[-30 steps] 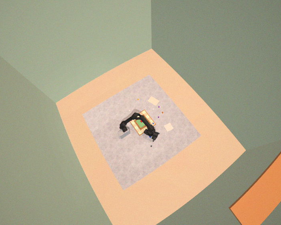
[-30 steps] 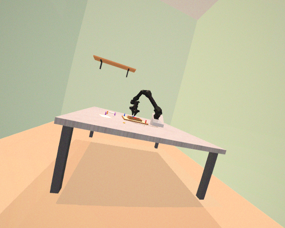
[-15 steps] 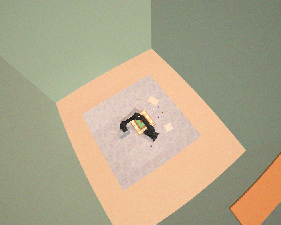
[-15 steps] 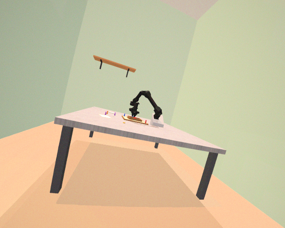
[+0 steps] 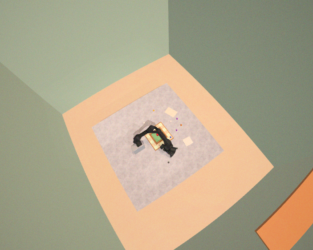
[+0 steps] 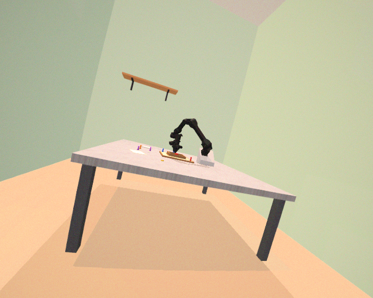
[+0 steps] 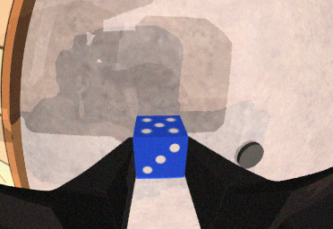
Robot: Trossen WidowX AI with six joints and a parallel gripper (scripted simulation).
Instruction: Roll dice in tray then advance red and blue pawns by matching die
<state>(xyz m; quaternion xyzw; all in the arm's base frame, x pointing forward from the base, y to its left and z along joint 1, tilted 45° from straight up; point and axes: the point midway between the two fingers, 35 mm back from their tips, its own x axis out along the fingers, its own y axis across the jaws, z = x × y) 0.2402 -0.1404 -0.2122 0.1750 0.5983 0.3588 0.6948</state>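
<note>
The red pawn lies 80 mm behind my gripper tip, 360 mm to the left of it and 20 mm above it. Round my gripper tip: orange pawn 360 mm ahead, 180 mm to the left; then blue pawn 150 mm ahead, 130 mm to the left, 20 mm above; then green tray 30 mm ahead, 240 mm to the left.
</note>
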